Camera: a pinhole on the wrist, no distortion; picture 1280 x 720 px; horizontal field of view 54.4 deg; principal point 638.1 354.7 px. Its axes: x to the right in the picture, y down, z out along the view. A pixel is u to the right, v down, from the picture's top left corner.
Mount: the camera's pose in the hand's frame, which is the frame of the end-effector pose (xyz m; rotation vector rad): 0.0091 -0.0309 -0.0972 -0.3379 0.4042 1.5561
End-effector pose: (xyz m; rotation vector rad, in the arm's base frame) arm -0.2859 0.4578 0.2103 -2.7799 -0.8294 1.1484
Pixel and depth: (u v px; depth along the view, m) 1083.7 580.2 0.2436
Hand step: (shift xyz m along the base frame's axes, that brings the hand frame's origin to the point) 0.0023 -0.1631 -0.0750
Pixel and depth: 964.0 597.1 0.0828
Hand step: 0.0310 -0.0187 0.0212
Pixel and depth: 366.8 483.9 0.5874
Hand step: -0.2807 -0.2035 -0.3632
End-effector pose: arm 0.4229 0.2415 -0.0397 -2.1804 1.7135 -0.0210
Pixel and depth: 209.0 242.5 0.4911
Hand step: 0.0774 0.0341 -0.4151
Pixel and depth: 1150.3 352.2 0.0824
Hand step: -0.0406 -0.0286 0.0235
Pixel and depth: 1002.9 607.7 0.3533
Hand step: -0.1805 0.0537 -0.2153
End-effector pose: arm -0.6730 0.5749 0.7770 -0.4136 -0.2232 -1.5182
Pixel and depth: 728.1 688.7 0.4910
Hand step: 0.2533 0.2279 0.2310
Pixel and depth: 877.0 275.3 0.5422
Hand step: 0.3473 0.0783 0.2922
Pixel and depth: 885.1 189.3 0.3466
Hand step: 0.2103 0.0104 0.1647
